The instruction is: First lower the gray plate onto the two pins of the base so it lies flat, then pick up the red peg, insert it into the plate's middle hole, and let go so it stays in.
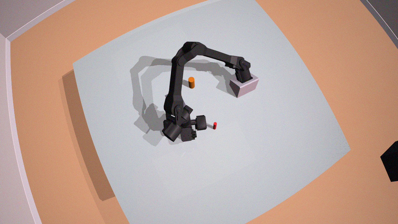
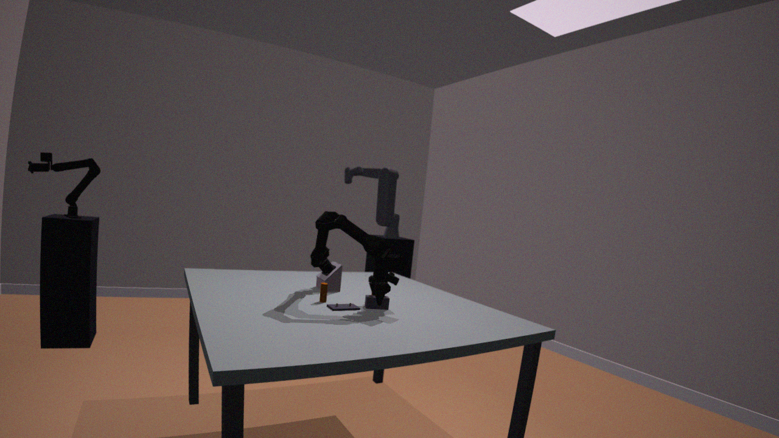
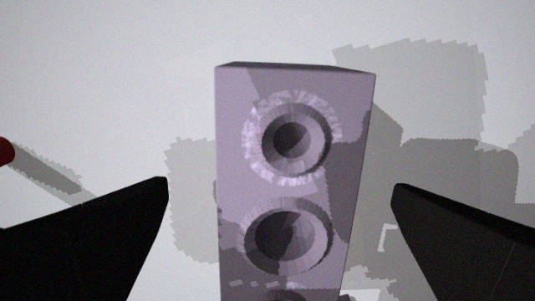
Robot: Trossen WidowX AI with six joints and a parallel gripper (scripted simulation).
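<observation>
Right now the gray plate is 20 mm above my gripper tip. Round my gripper tip: base (20 mm behind, 150 mm to the right, 10 mm below); orange cylinder (130 mm behind, 190 mm to the right, 20 mm above); red peg (130 mm behind, 50 mm to the left, 20 mm above).
</observation>
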